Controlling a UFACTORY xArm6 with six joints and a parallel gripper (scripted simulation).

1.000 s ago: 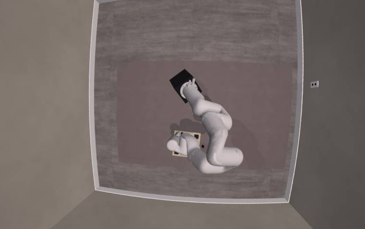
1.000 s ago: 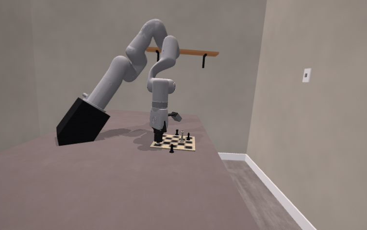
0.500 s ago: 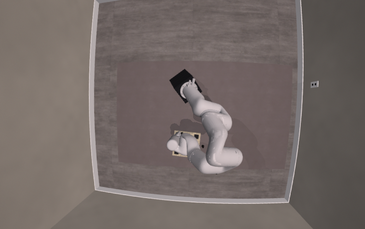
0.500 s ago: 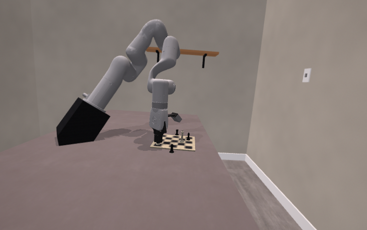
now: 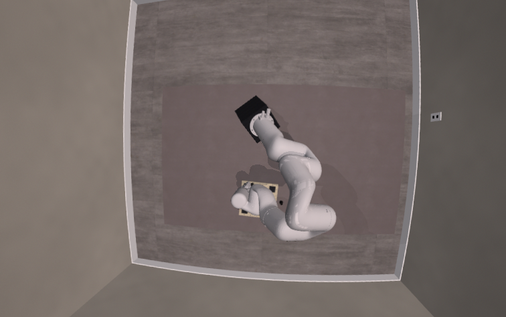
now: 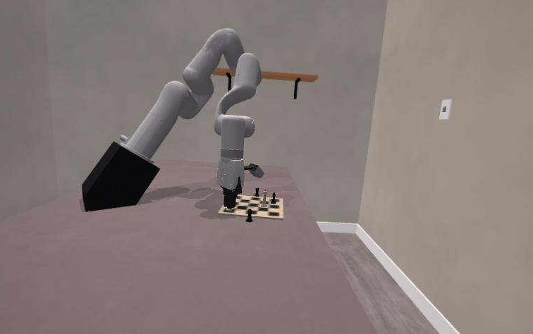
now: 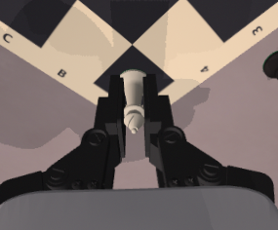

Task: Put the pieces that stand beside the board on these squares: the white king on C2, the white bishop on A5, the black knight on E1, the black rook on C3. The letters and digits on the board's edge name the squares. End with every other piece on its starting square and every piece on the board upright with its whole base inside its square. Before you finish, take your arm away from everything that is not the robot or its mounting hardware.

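Now: the white bishop 10 mm below my hand. Round my hand: white king (110 mm ahead, 90 mm to the left); chessboard (80 mm to the left, 70 mm ahead, 40 mm below); black piece (80 mm ahead, 50 mm to the right, 20 mm below).
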